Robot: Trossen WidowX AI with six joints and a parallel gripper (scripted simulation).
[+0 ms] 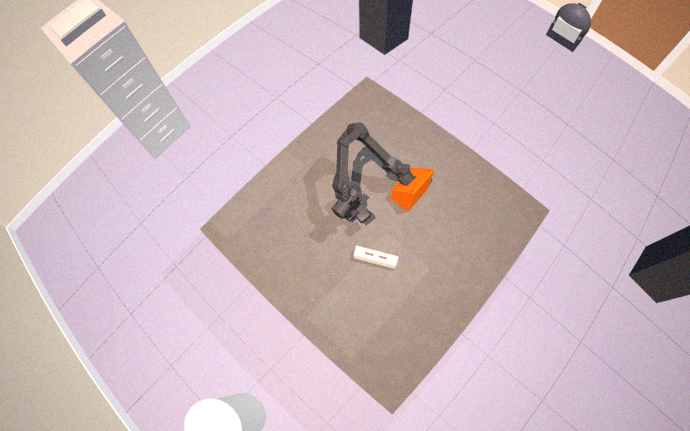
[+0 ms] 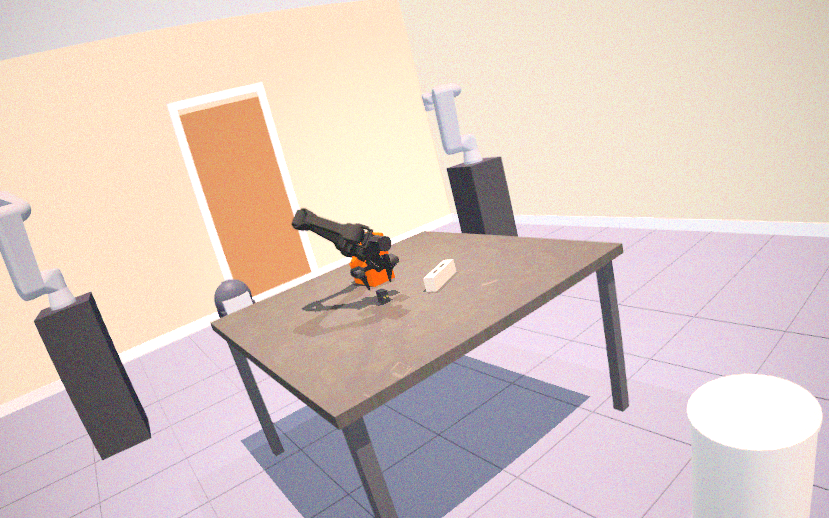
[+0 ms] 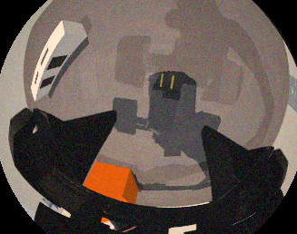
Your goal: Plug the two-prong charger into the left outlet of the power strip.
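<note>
Right now the charger is 2 cm ahead of my gripper tip and 4 cm below it.
</note>
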